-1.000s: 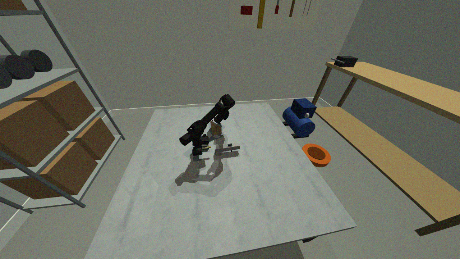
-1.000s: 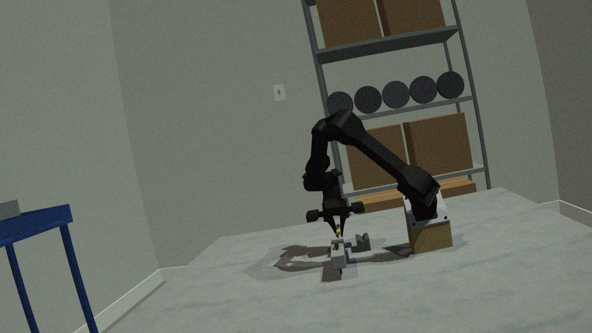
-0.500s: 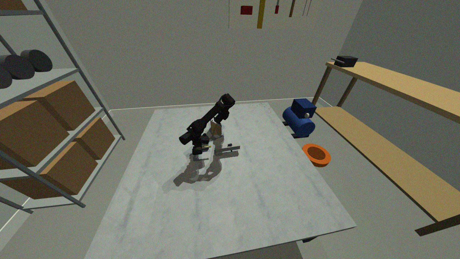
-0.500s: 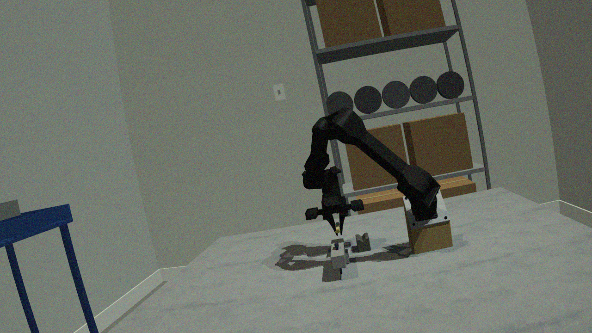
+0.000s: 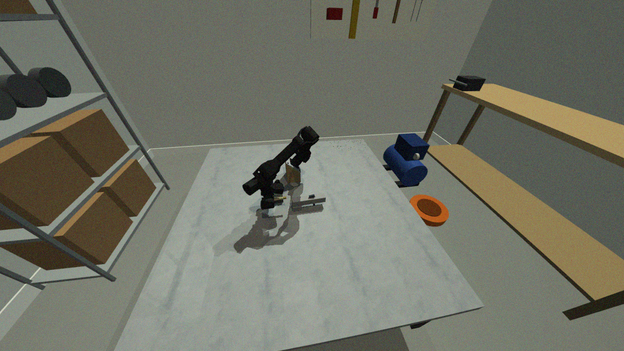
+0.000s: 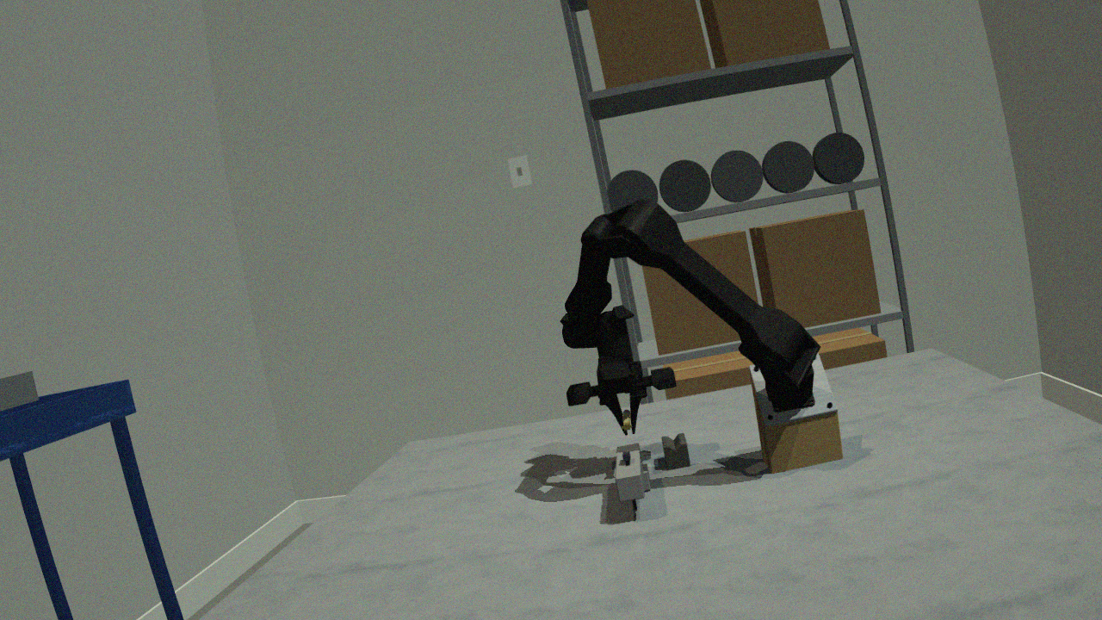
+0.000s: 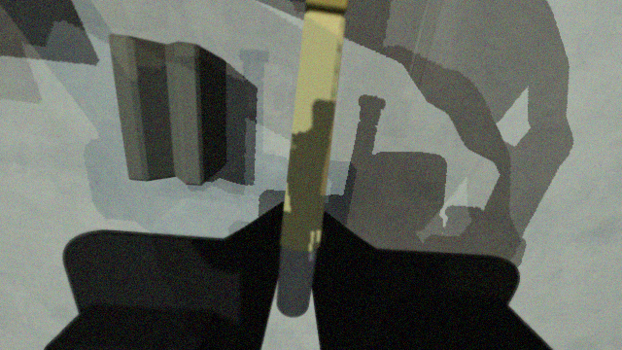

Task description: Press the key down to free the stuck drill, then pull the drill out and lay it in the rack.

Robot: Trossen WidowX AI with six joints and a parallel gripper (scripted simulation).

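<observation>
My gripper tip is now 40 mm to the right of the drill and 30 mm below it. Also, from my gripper tip: rack: 70 mm behind, 40 mm to the left, 40 mm below; then black key: 230 mm to the left; then grey fixture block: 200 mm to the left, 10 mm below.
</observation>
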